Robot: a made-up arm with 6 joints. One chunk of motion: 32 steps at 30 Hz.
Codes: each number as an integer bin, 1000 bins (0 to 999) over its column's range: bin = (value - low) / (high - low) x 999, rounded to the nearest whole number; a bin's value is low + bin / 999 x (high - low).
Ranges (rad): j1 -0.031..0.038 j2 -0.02..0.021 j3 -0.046..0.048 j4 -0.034..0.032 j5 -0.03..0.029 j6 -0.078..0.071
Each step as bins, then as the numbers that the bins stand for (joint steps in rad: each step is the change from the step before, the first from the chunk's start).
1 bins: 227 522 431 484 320 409
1 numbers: -0.01532 0.00142 -0.00545 -0.00202 -0.01110 -0.01700
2 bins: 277 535 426 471 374 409
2 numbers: -0.01187 0.00196 -0.00592 -0.00288 -0.00791 -0.01700
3 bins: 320 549 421 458 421 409
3 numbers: -0.00890 0.00253 -0.00639 -0.00374 -0.00514 -0.01700
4 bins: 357 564 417 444 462 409
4 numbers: -0.00634 0.00315 -0.00676 -0.00467 -0.00271 -0.01700
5 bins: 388 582 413 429 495 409
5 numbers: -0.00420 0.00389 -0.00714 -0.00566 -0.00077 -0.01700
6 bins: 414 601 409 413 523 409
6 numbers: -0.00241 0.00467 -0.00752 -0.00671 0.00089 -0.01700
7 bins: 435 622 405 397 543 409
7 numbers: -0.00095 0.00553 -0.00789 -0.00777 0.00207 -0.01700
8 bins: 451 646 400 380 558 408
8 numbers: 0.00015 0.00651 -0.00836 -0.00889 0.00295 -0.01715
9 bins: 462 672 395 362 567 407
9 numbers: 0.00091 0.00758 -0.00883 -0.01008 0.00349 -0.01730
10 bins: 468 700 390 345 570 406
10 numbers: 0.00132 0.00873 -0.00930 -0.01121 0.00366 -0.01745
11 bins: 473 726 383 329 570 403
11 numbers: 0.00167 0.00980 -0.00996 -0.01226 0.00366 -0.01789
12 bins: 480 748 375 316 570 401
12 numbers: 0.00215 0.01070 -0.01071 -0.01312 0.00366 -0.01819
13 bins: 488 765 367 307 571 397
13 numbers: 0.00271 0.01140 -0.01147 -0.01372 0.00372 -0.01879
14 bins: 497 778 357 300 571 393
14 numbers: 0.00333 0.01193 -0.01241 -0.01418 0.00372 -0.01938
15 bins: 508 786 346 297 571 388
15 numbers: 0.00409 0.01226 -0.01344 -0.01438 0.00372 -0.02013
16 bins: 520 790 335 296 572 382
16 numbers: 0.00492 0.01242 -0.01448 -0.01444 0.00378 -0.02103
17 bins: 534 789 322 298 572 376
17 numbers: 0.00588 0.01238 -0.01570 -0.01431 0.00378 -0.02192
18 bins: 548 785 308 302 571 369
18 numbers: 0.00685 0.01222 -0.01702 -0.01405 0.00372 -0.02296
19 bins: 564 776 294 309 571 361
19 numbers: 0.00795 0.01185 -0.01834 -0.01359 0.00372 -0.02416
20 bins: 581 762 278 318 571 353
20 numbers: 0.00913 0.01127 -0.01984 -0.01299 0.00372 -0.02535
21 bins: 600 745 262 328 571 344
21 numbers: 0.01044 0.01058 -0.02135 -0.01233 0.00372 -0.02669
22 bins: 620 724 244 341 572 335
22 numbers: 0.01182 0.00971 -0.02304 -0.01147 0.00378 -0.02804
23 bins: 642 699 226 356 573 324
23 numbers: 0.01334 0.00869 -0.02473 -0.01048 0.00384 -0.02968
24 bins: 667 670 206 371 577 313
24 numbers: 0.01507 0.00750 -0.02662 -0.00949 0.00408 -0.03132
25 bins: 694 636 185 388 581 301
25 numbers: 0.01693 0.00610 -0.02859 -0.00837 0.00431 -0.03311
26 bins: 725 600 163 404 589 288
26 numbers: 0.01908 0.00462 -0.03066 -0.00731 0.00479 -0.03505
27 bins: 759 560 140 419 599 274
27 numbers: 0.02142 0.00298 -0.03283 -0.00632 0.00538 -0.03713
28 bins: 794 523 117 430 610 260
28 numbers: 0.02384 0.00146 -0.03499 -0.00559 0.00603 -0.03922
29 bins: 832 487 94 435 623 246
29 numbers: 0.02647 -0.00001 -0.03716 -0.00526 0.00679 -0.04131
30 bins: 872 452 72 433 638 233
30 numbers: 0.02923 -0.00145 -0.03923 -0.00539 0.00768 -0.04325
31 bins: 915 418 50 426 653 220
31 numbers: 0.03220 -0.00284 -0.04130 -0.00586 0.00857 -0.04519
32 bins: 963 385 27 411 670 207
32 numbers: 0.03551 -0.00420 -0.04346 -0.00685 0.00957 -0.04713
